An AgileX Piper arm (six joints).
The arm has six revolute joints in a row. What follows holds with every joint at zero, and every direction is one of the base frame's. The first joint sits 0.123 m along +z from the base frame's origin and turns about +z. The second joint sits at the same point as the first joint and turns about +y. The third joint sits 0.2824 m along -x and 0.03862 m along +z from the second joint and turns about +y. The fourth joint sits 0.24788 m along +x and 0.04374 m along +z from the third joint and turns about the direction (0.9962, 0, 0.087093). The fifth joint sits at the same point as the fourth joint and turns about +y. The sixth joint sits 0.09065 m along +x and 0.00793 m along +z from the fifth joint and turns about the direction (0.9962, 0, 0.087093). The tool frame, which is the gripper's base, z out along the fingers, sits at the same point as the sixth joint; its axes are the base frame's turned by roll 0, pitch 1.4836 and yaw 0 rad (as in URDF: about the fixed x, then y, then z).
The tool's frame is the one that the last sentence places.
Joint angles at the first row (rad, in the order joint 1, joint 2, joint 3, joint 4, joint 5, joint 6):
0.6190 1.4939 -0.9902 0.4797 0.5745 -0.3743
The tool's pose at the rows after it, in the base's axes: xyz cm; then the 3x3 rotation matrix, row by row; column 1 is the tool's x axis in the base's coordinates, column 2 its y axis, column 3 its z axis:
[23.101, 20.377, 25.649], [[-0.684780, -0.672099, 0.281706], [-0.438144, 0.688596, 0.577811], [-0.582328, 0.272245, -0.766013]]
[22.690, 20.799, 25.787], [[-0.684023, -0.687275, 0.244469], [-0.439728, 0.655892, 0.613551], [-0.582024, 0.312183, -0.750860]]
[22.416, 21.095, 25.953], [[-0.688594, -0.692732, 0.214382], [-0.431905, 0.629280, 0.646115], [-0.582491, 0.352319, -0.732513]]
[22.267, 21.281, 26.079], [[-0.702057, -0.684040, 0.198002], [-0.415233, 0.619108, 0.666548], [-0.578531, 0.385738, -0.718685]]
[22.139, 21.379, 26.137], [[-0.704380, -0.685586, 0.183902], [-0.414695, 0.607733, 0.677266], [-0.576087, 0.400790, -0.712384]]
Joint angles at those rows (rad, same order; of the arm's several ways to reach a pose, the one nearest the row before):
0.6346 1.4939 -0.9902 0.5654 0.5905 -0.4293
0.6393 1.4939 -0.9902 0.6464 0.6129 -0.4941
0.6393 1.4939 -0.9901 0.7212 0.6330 -0.5468
0.6393 1.4939 -0.9902 0.7674 0.6439 -0.5627
0.6393 1.4939 -0.9902 0.7918 0.6555 -0.5792

